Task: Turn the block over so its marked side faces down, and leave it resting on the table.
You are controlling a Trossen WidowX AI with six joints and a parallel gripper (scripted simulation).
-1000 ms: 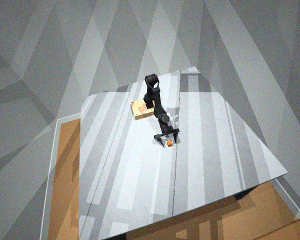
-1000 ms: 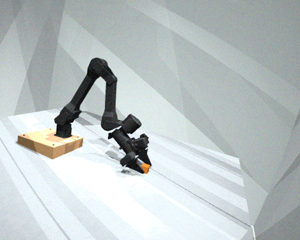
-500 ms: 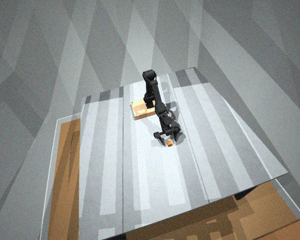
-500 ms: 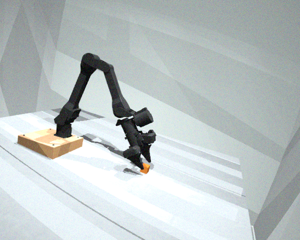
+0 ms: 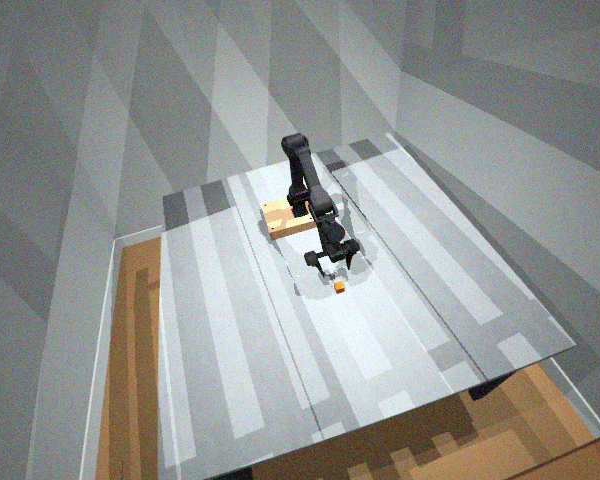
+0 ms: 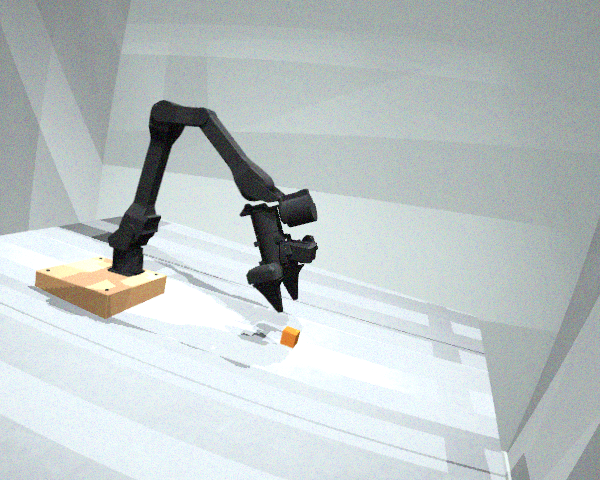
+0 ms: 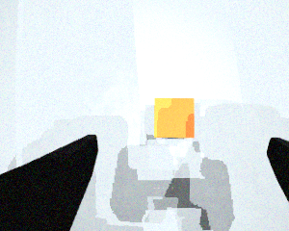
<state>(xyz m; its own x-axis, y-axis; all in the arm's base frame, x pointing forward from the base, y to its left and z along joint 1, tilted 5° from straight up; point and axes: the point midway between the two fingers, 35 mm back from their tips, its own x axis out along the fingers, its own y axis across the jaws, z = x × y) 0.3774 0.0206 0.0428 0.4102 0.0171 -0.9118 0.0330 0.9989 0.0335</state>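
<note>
Now: the small orange block 1 cm ahead of my gripper tip and 7 cm below it.
</note>
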